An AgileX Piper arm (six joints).
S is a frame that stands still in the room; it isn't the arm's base.
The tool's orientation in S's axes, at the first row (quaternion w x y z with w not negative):
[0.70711, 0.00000, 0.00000, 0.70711]
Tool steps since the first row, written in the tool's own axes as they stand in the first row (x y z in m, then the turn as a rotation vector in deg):
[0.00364, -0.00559, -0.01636, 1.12, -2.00, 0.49]
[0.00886, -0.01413, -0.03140, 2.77, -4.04, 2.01]
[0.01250, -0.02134, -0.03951, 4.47, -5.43, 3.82]
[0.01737, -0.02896, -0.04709, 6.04, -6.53, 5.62]
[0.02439, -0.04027, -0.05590, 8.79, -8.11, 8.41]
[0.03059, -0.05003, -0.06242, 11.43, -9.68, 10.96]
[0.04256, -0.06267, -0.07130, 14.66, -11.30, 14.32]
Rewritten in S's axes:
[0.00559, 0.00364, -0.01636, 2.00, 1.12, 0.49]
[0.01413, 0.00886, -0.03140, 4.04, 2.77, 2.01]
[0.02134, 0.01250, -0.03951, 5.43, 4.47, 3.82]
[0.02896, 0.01737, -0.04709, 6.53, 6.04, 5.62]
[0.04027, 0.02439, -0.05590, 8.11, 8.79, 8.41]
[0.05003, 0.03059, -0.06242, 9.68, 11.43, 10.96]
[0.06267, 0.04256, -0.07130, 11.30, 14.66, 14.32]

